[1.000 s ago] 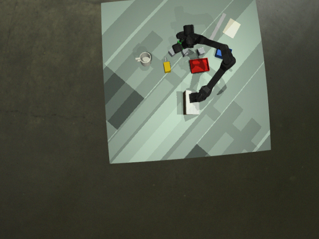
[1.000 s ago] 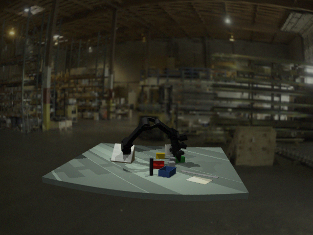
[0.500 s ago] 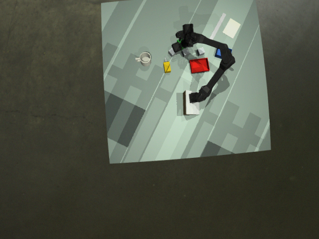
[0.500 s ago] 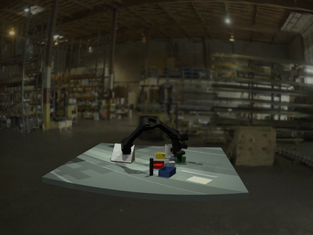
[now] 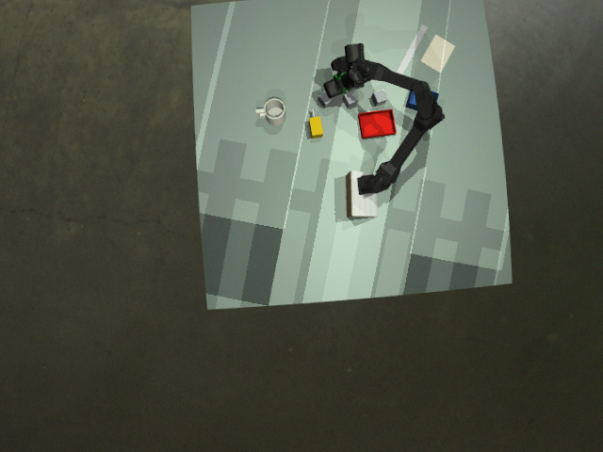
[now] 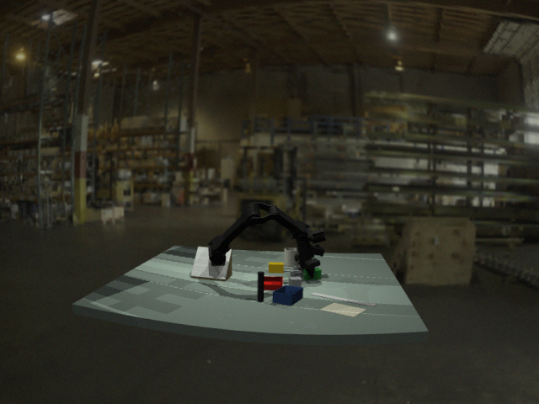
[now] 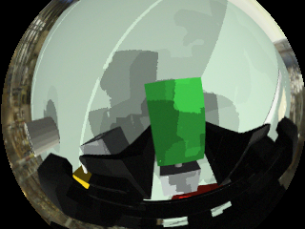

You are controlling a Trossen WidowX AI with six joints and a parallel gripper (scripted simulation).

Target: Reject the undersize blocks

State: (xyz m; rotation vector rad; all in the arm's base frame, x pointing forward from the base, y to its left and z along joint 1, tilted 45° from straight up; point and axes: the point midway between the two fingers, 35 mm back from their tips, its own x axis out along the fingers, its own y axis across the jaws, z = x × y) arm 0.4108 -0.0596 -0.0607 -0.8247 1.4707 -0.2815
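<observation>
Now: gripper tip 60 mm past the steel block, 20 mm to the left of it and 10 mm below it. Round my gripper tip: red reject tray: 180 mm behind, 120 mm to the right, 10 mm below; then yellow block: 140 mm to the left, 140 mm behind, 10 mm above; then green GO gauge: 20 mm behind, 10 mm to the right, 10 mm above.
</observation>
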